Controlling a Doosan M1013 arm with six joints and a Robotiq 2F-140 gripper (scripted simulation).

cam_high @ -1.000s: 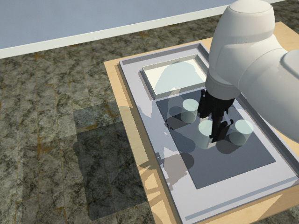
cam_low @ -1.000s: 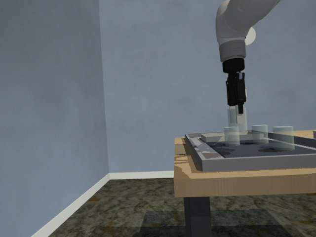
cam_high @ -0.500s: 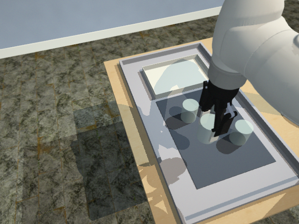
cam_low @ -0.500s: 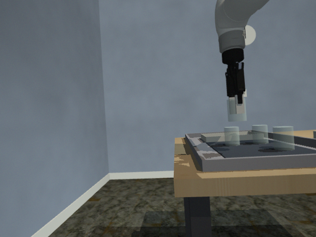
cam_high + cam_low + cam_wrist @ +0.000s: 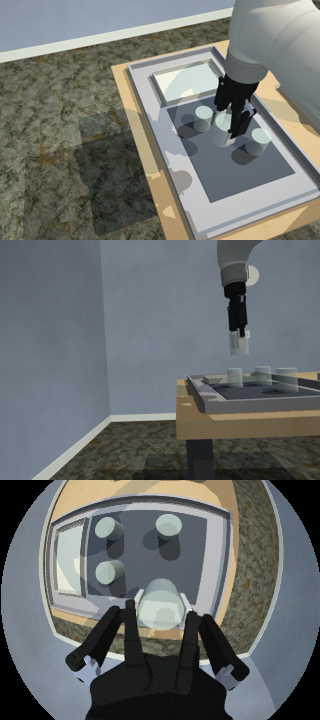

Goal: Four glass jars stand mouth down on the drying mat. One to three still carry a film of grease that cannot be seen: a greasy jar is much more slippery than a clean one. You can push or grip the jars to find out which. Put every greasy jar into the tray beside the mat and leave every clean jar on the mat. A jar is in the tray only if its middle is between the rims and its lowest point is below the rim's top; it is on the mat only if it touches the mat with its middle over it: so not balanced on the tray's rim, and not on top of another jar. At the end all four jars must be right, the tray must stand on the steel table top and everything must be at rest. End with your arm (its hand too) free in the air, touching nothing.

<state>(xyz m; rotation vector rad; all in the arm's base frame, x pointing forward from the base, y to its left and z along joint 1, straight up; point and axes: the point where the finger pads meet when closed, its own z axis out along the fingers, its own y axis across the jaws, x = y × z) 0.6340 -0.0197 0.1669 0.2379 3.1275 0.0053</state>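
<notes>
The cream tray lies 14 cm behind my hand, 38 cm to the right of it and 19 cm below it. From my hand the other things lie so: dark drying mat: 9 cm behind, 6 cm to the right, 20 cm below; rimmed steel top: 9 cm behind, 17 cm to the right, 20 cm below.
</notes>
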